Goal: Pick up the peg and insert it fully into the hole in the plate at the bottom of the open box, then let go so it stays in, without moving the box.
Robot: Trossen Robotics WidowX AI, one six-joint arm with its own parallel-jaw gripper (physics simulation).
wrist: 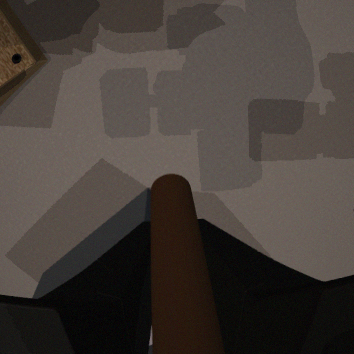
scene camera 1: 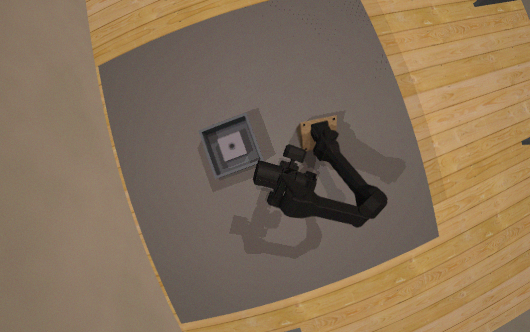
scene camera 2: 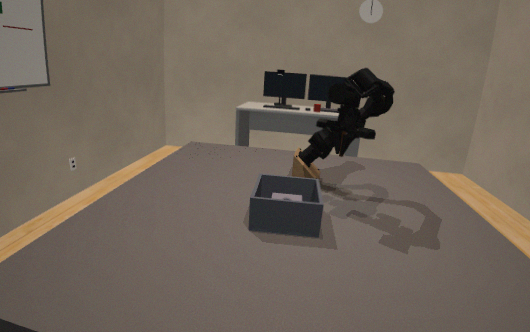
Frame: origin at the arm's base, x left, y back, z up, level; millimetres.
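Where they show: gripper, fingertip midpoint: (wrist: 173, 231) (scene camera 2: 339, 154); arm's base, link origin: (scene camera 1: 319, 129) (scene camera 2: 304, 159).
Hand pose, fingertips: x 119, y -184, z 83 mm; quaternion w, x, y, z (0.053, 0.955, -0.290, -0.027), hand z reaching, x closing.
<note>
Things, the pixels of their top centre, and the offset from my fingertips. "spot": a spot on its surface instead. Level surfaces: height alone.
- brown round peg, surface spot: (wrist: 175, 270) spot: dx +9, dy +14, dz +37 mm
- open blue-grey box, top centre: (wrist: 141, 349) (scene camera 2: 287, 187) (scene camera 1: 230, 145) dx -143, dy -149, dz -74 mm
- pale square plate, top centre: (scene camera 2: 286, 199) (scene camera 1: 231, 146) dx -143, dy -149, dz -111 mm
- grey table top, surface height: dz -172 mm
The brown round peg (scene camera 2: 343, 139) (wrist: 175, 270) is held between the black fingers of my gripper (scene camera 2: 342, 148) (wrist: 173, 231). The gripper is shut on it and hangs above the table, higher than the box rim, behind and to the right of the box in scene camera 2. In scene camera 1 the fingers and peg are hidden under the arm, right beside the box's lower right corner. The open blue-grey box (scene camera 1: 209, 155) (scene camera 2: 285, 217) (wrist: 95, 245) stands upright on the table. The pale square plate (scene camera 1: 240, 140) (scene camera 2: 286, 196) lies at its bottom, with a dark hole (scene camera 1: 231, 146) in the middle.
The arm's wooden base board (scene camera 1: 305, 136) (scene camera 2: 305, 172) (wrist: 12, 40) is behind the box in scene camera 2. The grey table top (scene camera 1: 165, 210) (scene camera 2: 165, 260) has wood flooring around it. A desk (scene camera 2: 295, 122) with monitors stands in the background.
</note>
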